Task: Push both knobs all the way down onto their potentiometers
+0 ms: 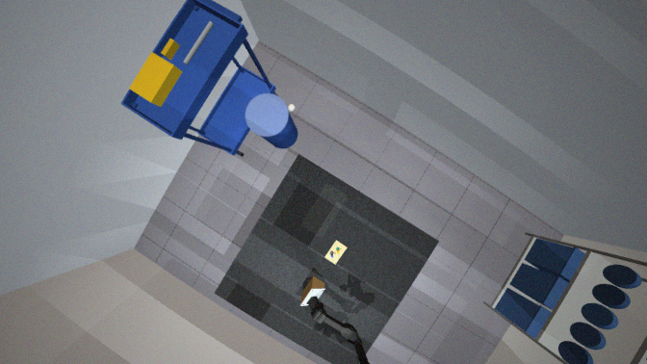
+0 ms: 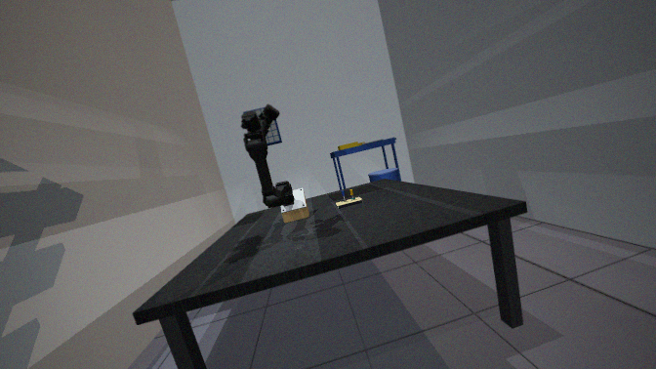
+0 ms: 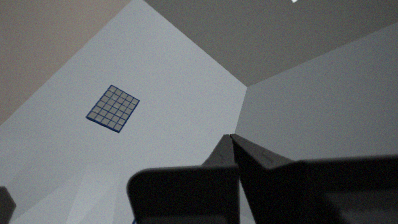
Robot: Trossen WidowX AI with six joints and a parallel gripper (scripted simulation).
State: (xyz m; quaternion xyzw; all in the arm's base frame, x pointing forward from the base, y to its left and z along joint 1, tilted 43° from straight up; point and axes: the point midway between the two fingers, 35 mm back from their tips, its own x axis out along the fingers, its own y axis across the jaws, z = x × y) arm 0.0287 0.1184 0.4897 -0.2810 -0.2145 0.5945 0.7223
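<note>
Now: the blue knob 300 mm ahead of my gripper tip, 270 mm to the left of it and 500 mm below it. Round my gripper tip: orange knob (350 mm ahead, 250 mm to the left, 510 mm below).
</note>
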